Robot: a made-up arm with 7 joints. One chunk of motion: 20 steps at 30 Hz.
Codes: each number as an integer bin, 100 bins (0 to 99) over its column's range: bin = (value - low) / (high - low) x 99, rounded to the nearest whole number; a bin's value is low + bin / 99 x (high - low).
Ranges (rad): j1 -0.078..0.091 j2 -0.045..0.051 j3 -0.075..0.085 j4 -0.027..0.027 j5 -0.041..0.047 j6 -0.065..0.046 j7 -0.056..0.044
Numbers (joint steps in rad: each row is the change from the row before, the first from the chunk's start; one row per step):
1: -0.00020 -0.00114 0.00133 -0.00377 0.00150 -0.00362 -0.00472
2: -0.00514 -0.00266 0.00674 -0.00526 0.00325 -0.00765 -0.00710
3: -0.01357 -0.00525 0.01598 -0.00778 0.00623 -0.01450 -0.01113
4: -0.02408 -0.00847 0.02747 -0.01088 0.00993 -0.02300 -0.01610
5: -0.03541 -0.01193 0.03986 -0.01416 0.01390 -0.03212 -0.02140
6: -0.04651 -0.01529 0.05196 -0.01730 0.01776 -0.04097 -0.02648
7: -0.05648 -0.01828 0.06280 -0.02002 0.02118 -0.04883 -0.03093
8: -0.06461 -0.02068 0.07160 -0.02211 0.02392 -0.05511 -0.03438
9: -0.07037 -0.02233 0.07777 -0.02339 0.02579 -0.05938 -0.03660
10: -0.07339 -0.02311 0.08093 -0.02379 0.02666 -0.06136 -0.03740
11: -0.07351 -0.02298 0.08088 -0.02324 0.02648 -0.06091 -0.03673
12: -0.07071 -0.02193 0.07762 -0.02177 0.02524 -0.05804 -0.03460
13: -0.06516 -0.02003 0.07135 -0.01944 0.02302 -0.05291 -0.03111
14: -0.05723 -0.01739 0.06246 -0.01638 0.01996 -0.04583 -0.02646
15: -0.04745 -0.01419 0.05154 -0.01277 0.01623 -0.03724 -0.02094
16: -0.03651 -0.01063 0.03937 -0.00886 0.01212 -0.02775 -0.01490
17: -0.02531 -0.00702 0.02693 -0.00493 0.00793 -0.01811 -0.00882
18: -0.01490 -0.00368 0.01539 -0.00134 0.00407 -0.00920 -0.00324
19: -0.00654 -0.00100 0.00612 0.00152 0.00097 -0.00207 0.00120
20: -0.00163 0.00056 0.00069 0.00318 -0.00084 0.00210 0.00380
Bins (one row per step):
1: 46 45 47 43 48 55 51
2: 43 44 51 40 50 51 48
3: 38 41 56 35 53 45 44
4: 32 38 63 30 57 37 40
5: 25 34 71 24 62 29 34
6: 18 31 79 18 66 21 29
7: 13 28 85 13 70 14 25
8: 8 25 91 9 73 9 21
9: 4 23 95 7 75 5 19
10: 3 23 96 6 76 3 18
11: 3 23 96 7 76 4 19
12: 4 24 94 10 75 6 21
13: 8 26 91 14 72 11 25
14: 12 28 85 19 69 17 29
15: 18 32 78 26 64 25 35
16: 24 35 71 33 60 33 41
17: 31 39 63 40 55 42 47
18: 37 43 56 47 51 50 52
19: 42 45 50 52 47 56 57
20: 45 47 47 55 45 60 59

